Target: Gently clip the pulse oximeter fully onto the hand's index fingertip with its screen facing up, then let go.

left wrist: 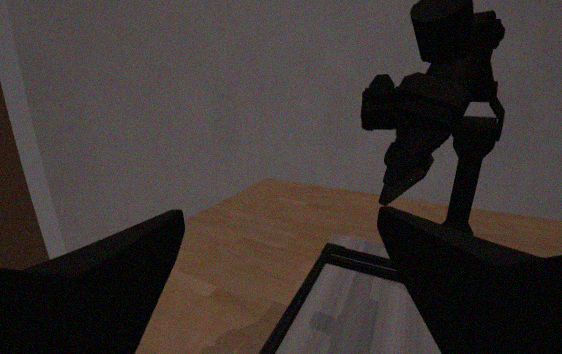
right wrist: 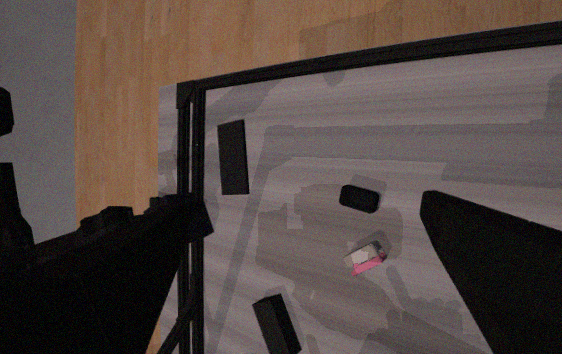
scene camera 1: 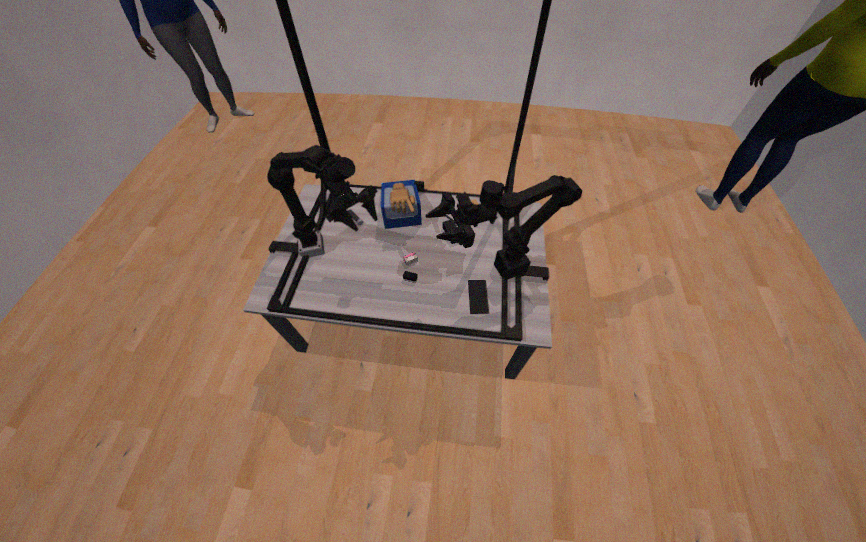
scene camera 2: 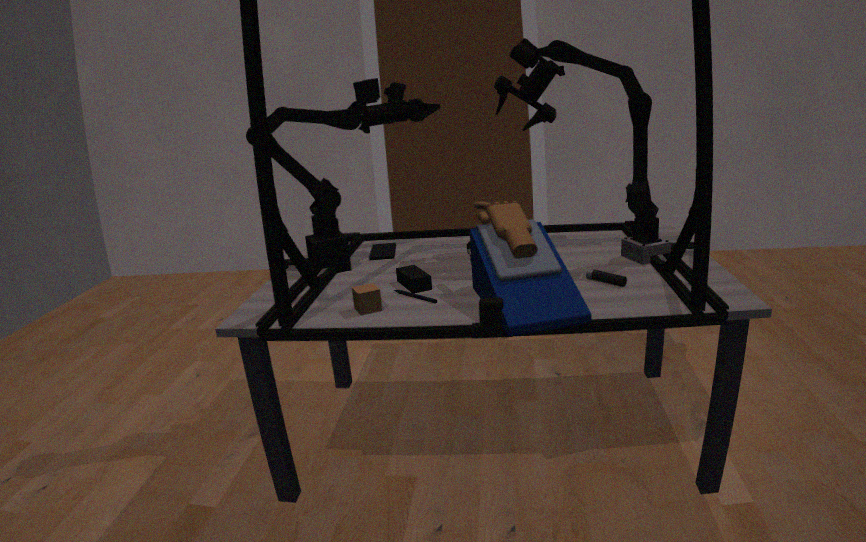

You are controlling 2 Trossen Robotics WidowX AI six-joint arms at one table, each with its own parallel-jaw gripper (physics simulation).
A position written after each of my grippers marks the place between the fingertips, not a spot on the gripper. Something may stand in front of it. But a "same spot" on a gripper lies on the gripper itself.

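Right gripper, mine: visible in the left wrist view, scene camera 1, the right wrist view (304, 208) and scene camera 2 (509, 122). My right gripper (left wrist: 421, 128) (scene camera 1: 368, 203): same spot.
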